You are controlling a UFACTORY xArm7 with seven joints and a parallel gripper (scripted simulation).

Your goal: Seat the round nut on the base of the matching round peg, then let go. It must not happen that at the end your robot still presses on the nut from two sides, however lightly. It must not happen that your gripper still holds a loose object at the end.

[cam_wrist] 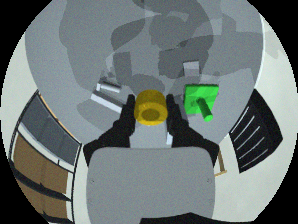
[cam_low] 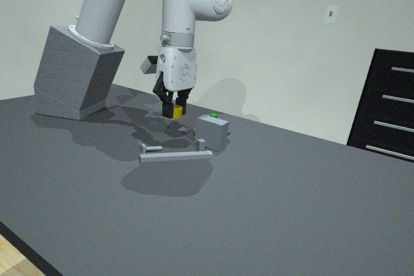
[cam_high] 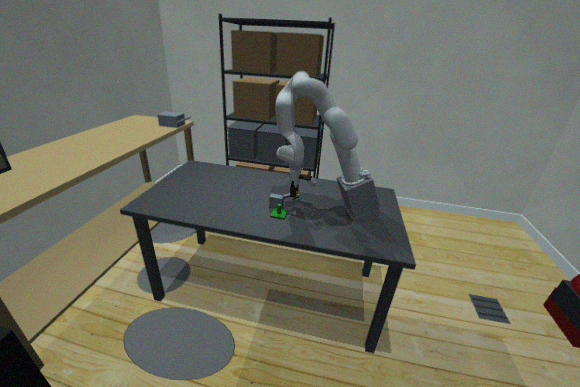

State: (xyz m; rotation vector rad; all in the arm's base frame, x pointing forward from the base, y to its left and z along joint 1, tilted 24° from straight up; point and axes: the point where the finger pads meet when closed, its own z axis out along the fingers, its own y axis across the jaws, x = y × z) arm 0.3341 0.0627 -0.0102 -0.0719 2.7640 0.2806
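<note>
My gripper is now 8 cm short of the grey block, 6 cm to the right of it and 5 cm above it. From my hand the other things lie so: flat grey tile (3 cm behind, 7 cm to the left, 9 cm below); then square peg (9 cm ahead, 2 cm to the left, 8 cm below); then short bolt-like piece (2 cm ahead, 9 cm to the right, 8 cm below).
</note>
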